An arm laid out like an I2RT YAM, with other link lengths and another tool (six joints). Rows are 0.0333 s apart.
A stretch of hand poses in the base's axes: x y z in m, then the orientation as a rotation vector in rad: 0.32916 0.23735 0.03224 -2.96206 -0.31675 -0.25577; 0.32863 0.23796 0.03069 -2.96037 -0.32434 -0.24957; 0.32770 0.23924 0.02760 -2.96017 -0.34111 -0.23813; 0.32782 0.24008 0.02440 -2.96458 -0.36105 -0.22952; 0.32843 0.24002 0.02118 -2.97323 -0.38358 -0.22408; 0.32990 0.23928 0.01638 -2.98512 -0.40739 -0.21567; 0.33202 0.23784 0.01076 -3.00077 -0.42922 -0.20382; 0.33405 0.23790 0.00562 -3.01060 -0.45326 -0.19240; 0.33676 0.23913 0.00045 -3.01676 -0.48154 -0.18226; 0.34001 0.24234 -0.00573 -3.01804 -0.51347 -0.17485
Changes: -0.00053 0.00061 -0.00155 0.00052 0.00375 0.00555; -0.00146 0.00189 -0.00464 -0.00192 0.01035 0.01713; -0.00134 0.00273 -0.00784 -0.00956 0.01464 0.02985; -0.00073 0.00267 -0.01106 -0.02193 0.01641 0.04331; 0.00074 0.00193 -0.01586 -0.03786 0.01987 0.05710; 0.00286 0.00049 -0.02148 -0.05728 0.02546 0.06904; 0.00489 0.00055 -0.02662 -0.07159 0.03084 0.08322; 0.00760 0.00178 -0.03179 -0.08337 0.03524 0.10051; 0.01085 0.00499 -0.03797 -0.09138 0.03783 0.12070
